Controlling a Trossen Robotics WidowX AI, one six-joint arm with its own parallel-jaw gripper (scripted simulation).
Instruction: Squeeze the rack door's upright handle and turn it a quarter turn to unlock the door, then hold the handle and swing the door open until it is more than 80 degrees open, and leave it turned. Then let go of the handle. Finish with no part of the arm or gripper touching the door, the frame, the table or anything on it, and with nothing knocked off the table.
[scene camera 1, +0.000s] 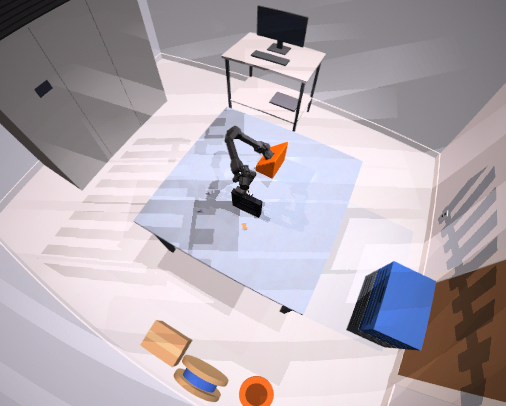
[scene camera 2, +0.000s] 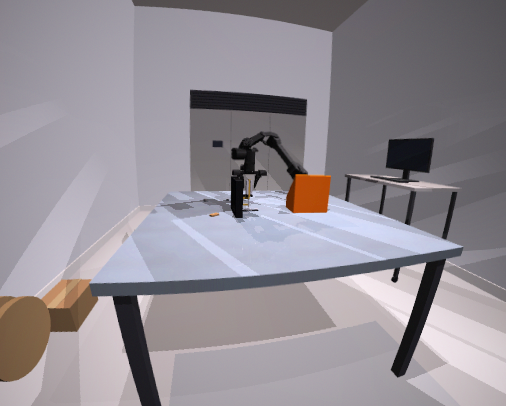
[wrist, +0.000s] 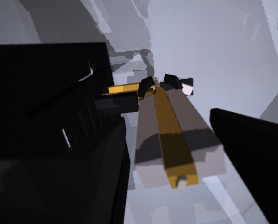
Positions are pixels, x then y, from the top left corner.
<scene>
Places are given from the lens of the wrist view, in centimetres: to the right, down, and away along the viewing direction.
my gripper (wrist: 166, 119): 2, 0, 10
black rack door (wrist: 81, 109): -4, 0, 12
</scene>
